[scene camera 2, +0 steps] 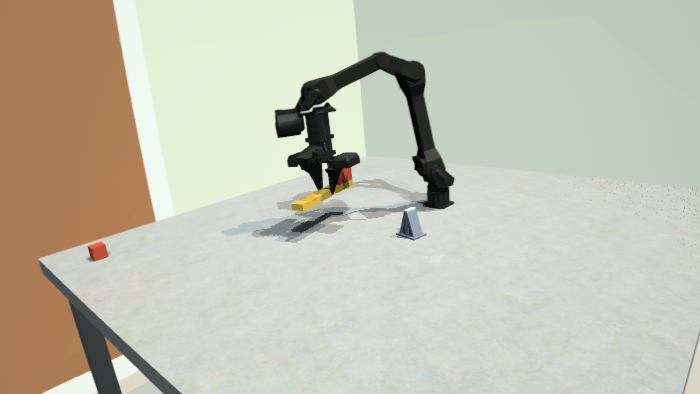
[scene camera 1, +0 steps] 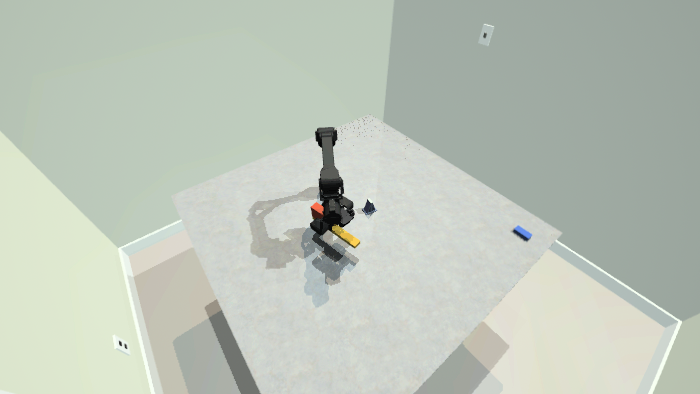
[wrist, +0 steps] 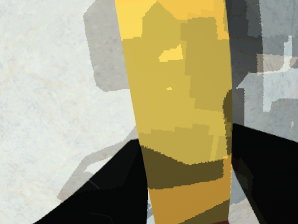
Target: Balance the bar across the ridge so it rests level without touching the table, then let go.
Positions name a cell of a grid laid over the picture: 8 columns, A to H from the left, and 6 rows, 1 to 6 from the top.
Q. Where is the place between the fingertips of my gripper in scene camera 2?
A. At D3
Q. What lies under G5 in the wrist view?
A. My gripper.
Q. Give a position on a yellow bar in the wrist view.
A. E2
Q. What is my gripper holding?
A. A yellow bar.
